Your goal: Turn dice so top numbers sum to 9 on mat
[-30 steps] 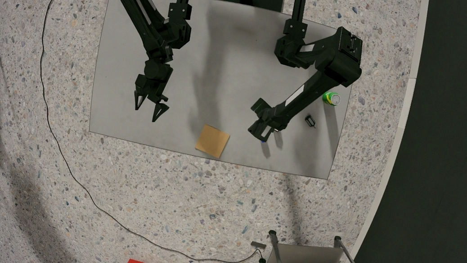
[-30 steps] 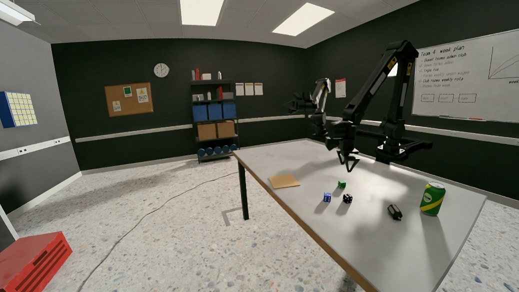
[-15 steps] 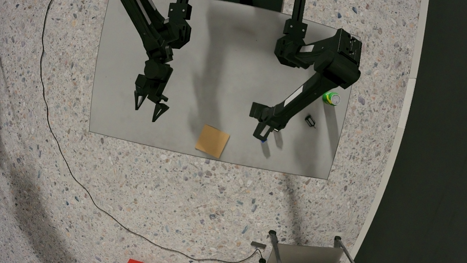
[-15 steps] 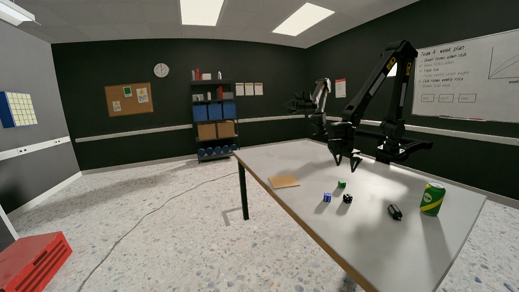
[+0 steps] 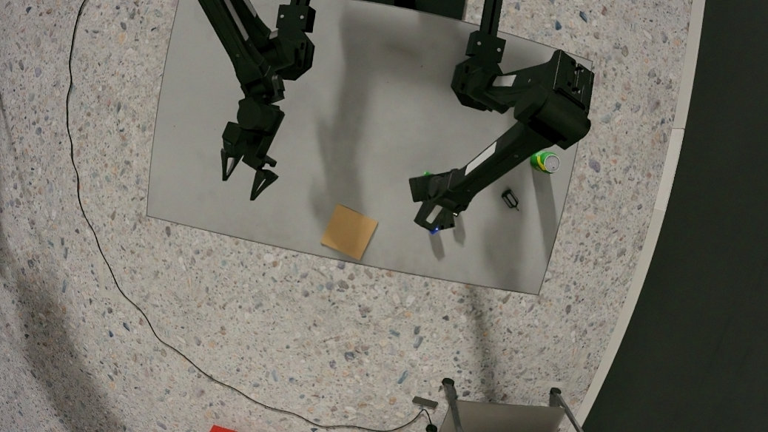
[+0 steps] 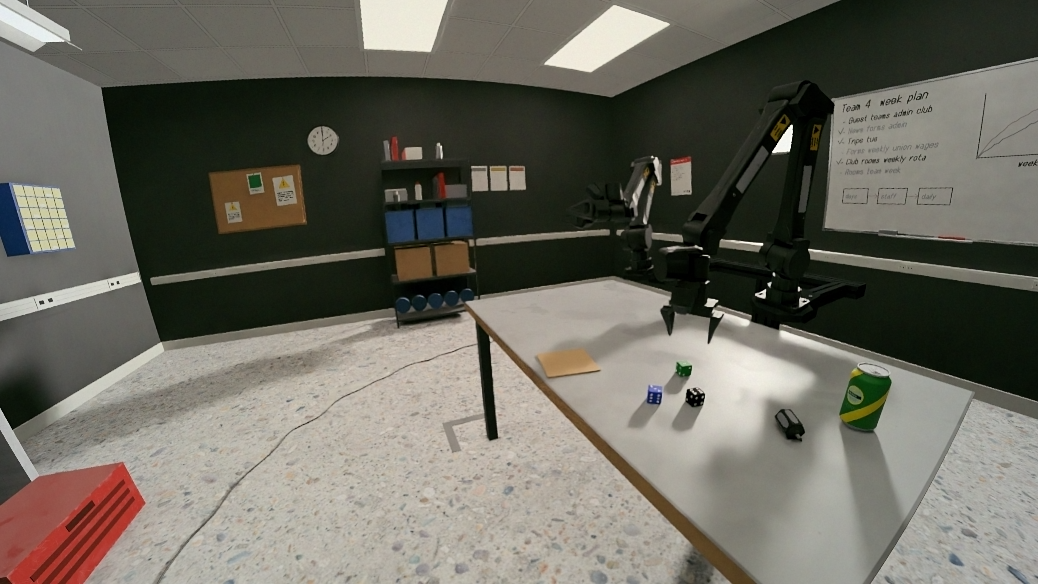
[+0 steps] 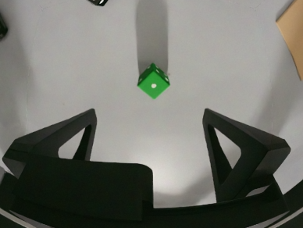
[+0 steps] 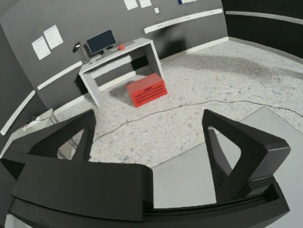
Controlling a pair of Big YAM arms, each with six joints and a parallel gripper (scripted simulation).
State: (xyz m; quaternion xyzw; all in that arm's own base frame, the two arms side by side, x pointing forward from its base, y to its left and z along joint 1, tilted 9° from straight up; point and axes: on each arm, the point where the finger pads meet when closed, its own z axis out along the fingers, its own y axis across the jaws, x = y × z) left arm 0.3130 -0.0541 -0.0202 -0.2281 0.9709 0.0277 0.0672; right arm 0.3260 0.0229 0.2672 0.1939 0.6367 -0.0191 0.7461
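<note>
Now: left hand 9 cm above the green die and 1 cm to the left of it. Also, from my left hand: black die (10 cm to the left, 9 cm below, 8 cm ahead); blue die (15 cm ahead, 9 cm below, 4 cm to the left); brown square mat (22 cm to the right, 21 cm ahead, 10 cm below).
</note>
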